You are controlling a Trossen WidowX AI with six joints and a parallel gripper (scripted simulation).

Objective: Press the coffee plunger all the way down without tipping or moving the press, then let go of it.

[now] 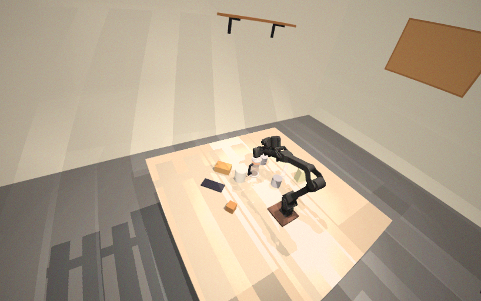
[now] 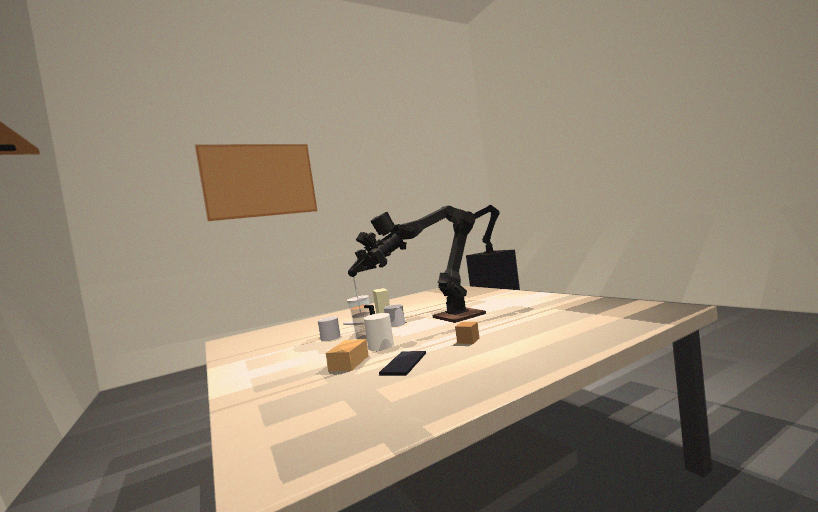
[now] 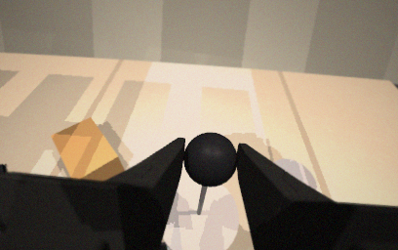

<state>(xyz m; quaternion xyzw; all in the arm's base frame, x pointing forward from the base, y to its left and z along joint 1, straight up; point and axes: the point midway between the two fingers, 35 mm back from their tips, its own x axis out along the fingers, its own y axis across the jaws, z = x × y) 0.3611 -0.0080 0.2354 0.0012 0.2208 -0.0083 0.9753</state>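
Right now my gripper tip is 12 cm above the coffee press, 2 cm to the right of it and 2 cm past it. From my gripper tip the other things lie so: small orange cube 31 cm to the left, 22 cm behind, 21 cm below; then dark flat slab 32 cm to the left, 23 cm below; then orange box 21 cm below, 19 cm to the left, 11 cm ahead.
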